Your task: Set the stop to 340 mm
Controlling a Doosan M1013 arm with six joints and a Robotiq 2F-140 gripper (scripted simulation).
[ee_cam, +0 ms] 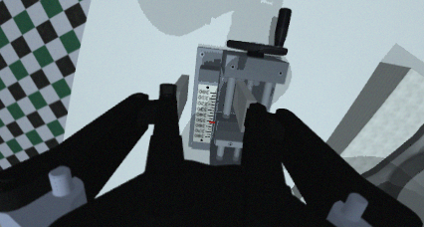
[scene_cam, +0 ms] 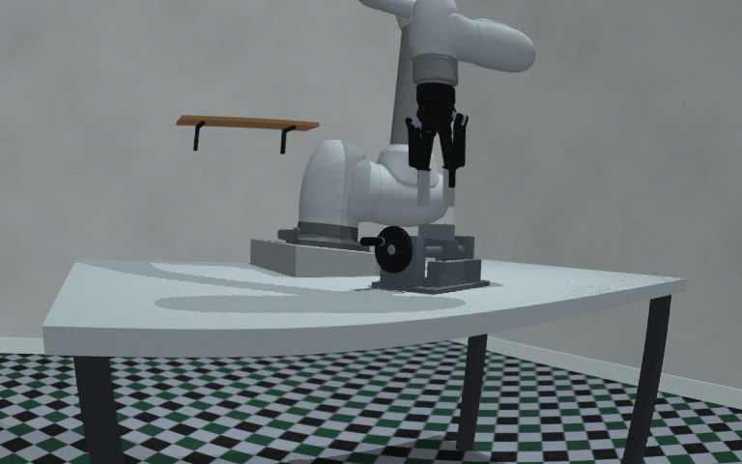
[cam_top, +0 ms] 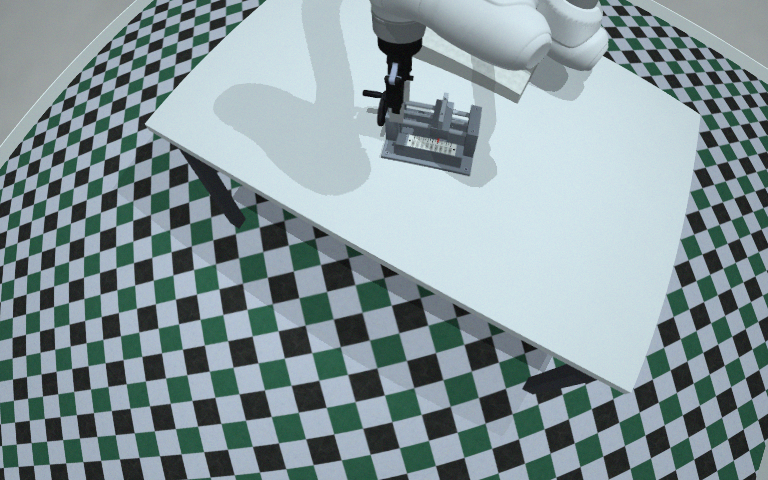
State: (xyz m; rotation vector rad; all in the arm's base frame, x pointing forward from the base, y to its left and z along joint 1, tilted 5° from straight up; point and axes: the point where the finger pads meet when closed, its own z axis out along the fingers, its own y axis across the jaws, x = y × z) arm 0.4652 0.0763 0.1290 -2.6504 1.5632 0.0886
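Right now my hand is 100 mm above the black handwheel, 90 mm to the left of it and 40 mm past it. The rest, counted from my hand: sliding stop block 100 mm below, 80 mm behind, 50 mm to the left.
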